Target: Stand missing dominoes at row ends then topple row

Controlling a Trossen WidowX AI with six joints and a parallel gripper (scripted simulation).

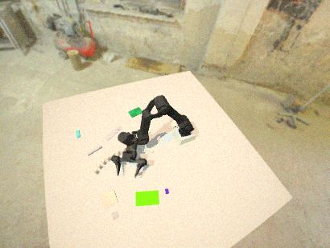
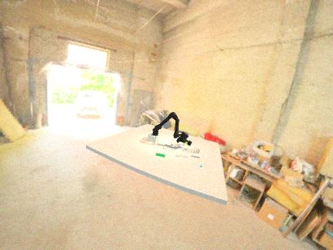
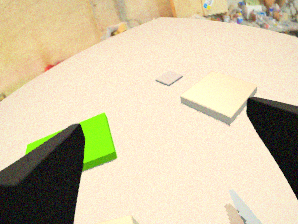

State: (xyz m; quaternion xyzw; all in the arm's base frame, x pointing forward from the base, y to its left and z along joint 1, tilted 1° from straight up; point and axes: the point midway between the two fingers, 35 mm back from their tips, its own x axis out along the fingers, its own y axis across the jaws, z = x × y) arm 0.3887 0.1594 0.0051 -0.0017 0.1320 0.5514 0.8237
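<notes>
My gripper tip is now 11 cm short of the beige tile, 7 cm to the right of it and 7 cm above it. The rest, counted from my gripper tip: small grey square: 9 cm ahead, 15 cm to the left, 8 cm below; then small purple cube: 19 cm behind, 11 cm to the left, 7 cm below; then bright green slab: 8 cm behind, 12 cm to the left, 7 cm below.
</notes>
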